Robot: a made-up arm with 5 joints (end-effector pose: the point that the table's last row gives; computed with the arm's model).
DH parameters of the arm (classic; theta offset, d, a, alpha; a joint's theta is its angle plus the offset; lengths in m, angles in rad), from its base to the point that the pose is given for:
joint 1: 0 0.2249 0 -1.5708
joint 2: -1.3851 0 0.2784 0
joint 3: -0.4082 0 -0.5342 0
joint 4: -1.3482 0 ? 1.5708
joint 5: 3.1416 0.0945 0 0
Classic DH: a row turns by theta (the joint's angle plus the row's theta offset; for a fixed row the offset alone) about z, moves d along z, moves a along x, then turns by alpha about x.
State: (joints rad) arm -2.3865 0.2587 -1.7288 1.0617 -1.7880
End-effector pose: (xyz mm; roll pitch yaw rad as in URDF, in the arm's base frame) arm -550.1 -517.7 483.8 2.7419 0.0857 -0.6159
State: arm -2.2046 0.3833 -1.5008 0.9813 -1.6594
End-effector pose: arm -447.8 -609.3 253.7 3.0060 0.0120 -0.5460
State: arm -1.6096 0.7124 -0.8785 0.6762 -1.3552
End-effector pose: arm -17.0 -438.3 -214.6 -2.6413 0.1047 -0.2276
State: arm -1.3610 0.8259 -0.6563 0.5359 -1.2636
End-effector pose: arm 54.0 -253.6 -280.8 -2.4596 0.1974 -0.0272
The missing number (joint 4, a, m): -0.074
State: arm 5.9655 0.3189 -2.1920 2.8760 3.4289
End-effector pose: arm 529.2 -174.0 623.1 -2.7235 -0.9416 2.3215
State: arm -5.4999 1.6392 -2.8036 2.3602 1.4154
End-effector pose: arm 520.0 517.8 -46.2 1.9498 0.1445 -0.7302
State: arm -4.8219 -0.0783 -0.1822 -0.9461 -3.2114
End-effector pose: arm 42.9 390.3 64.1 -2.9607 1.2002 -1.4865
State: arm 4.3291 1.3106 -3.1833 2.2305 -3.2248
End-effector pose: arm -290.3 -719.9 398.7 3.1105 -0.3566 1.2763
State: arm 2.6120 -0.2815 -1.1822 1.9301 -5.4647
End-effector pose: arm -455.3 266.5 445.9 2.7893 0.3124 1.7375
